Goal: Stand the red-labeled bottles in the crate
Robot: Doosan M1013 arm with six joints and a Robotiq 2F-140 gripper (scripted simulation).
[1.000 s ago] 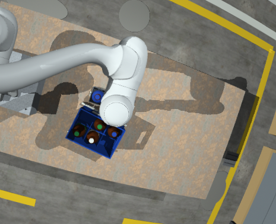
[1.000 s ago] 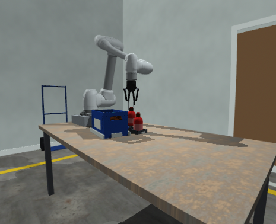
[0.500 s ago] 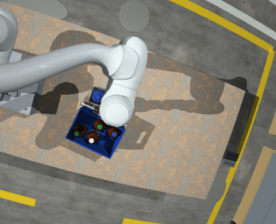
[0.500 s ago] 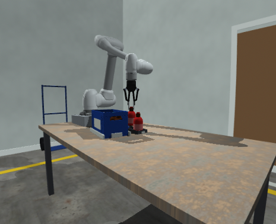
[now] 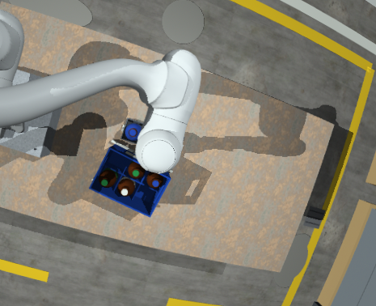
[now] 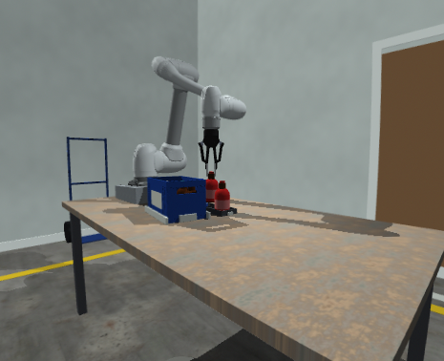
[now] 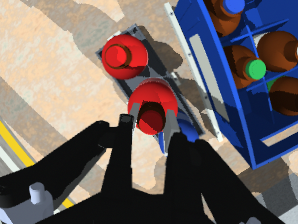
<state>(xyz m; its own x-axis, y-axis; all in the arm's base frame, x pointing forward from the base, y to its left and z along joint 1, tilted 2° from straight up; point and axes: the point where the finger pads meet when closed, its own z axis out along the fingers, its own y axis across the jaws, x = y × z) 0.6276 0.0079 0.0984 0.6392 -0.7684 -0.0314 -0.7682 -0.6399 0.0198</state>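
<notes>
Right now my hand is 90 mm above the red bottle. From my hand the other things lie so: blue-capped bottle 130 mm below, 90 mm behind, 10 mm to the left; then dark tray 200 mm below; then red-labeled bottle 130 mm below, 90 mm ahead, 10 mm to the right.
</notes>
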